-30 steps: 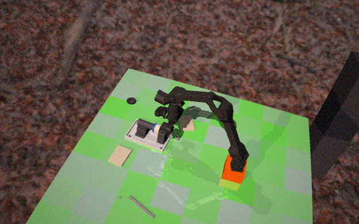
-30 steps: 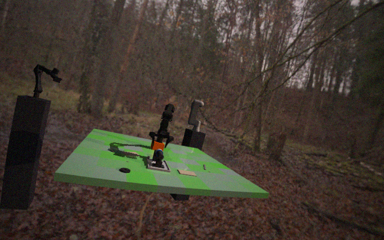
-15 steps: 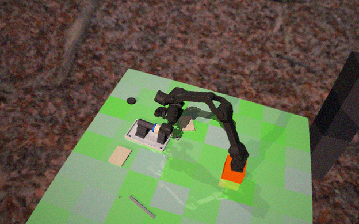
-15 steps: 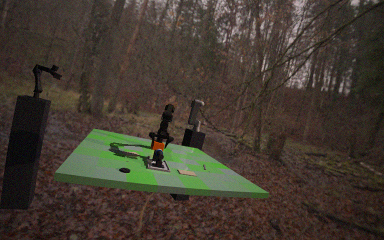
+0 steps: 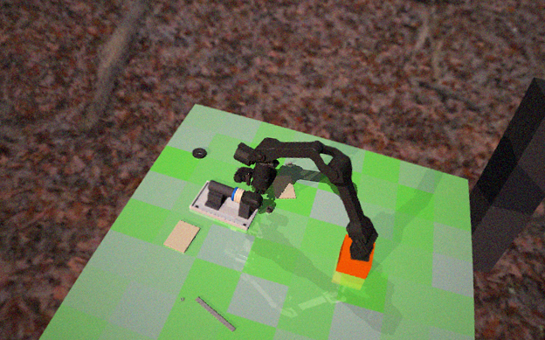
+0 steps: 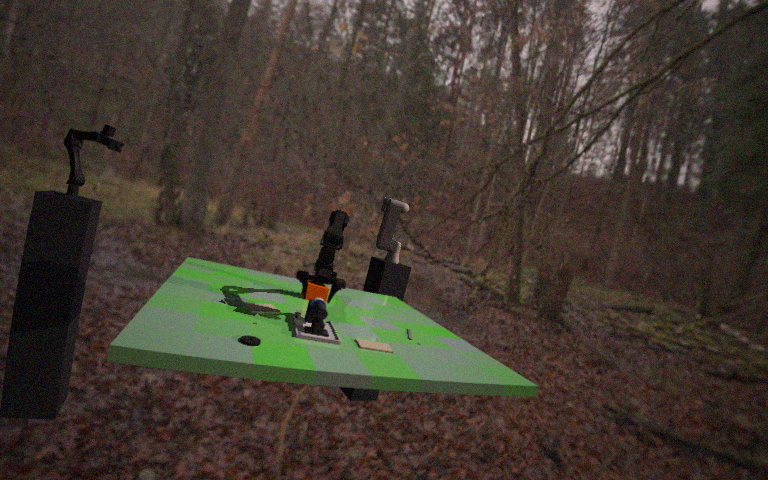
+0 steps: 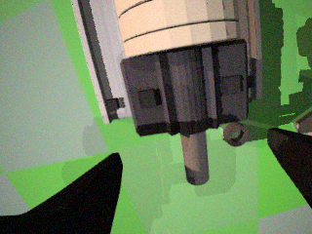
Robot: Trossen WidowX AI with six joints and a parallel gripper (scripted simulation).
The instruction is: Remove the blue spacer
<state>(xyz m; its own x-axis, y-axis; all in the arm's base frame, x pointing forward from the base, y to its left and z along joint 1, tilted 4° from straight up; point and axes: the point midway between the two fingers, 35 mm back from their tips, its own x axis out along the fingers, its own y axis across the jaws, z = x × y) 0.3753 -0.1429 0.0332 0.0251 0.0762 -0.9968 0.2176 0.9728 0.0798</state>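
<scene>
My gripper tip is 70 mm short of the tan spacer and 20 mm to the left of it. From my gripper tip the other things lie so: grey bar: 60 mm ahead, 430 mm to the left, 80 mm below; blue spacer: 80 mm ahead, 20 mm to the right; black disc: 280 mm ahead, 280 mm to the right, 70 mm below.
</scene>
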